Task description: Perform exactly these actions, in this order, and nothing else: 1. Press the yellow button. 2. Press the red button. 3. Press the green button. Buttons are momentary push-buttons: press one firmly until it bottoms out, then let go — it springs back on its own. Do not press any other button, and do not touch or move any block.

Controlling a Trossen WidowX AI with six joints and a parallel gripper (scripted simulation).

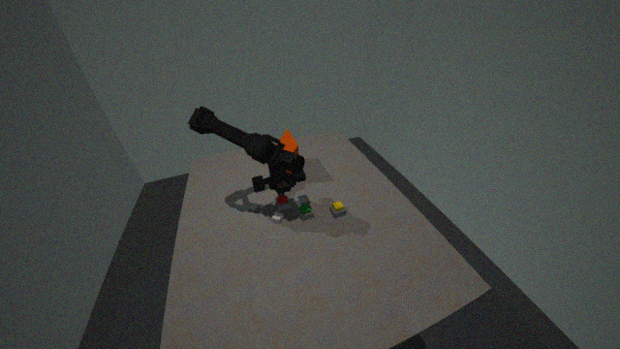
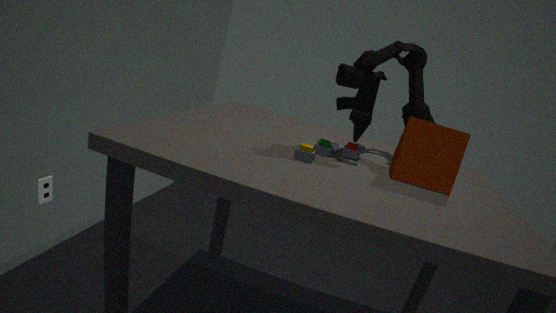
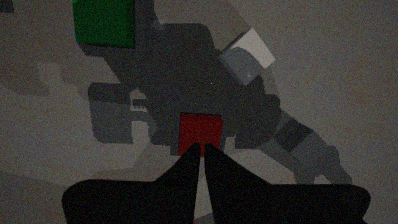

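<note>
My gripper tip is now 2 cm above the red button. Round my gripper tip: yellow button: 17 cm to the left, 13 cm ahead, 2 cm below; green button: 9 cm ahead, 6 cm to the left, 2 cm below; small white block: 6 cm ahead, 4 cm to the right, 4 cm below.
</note>
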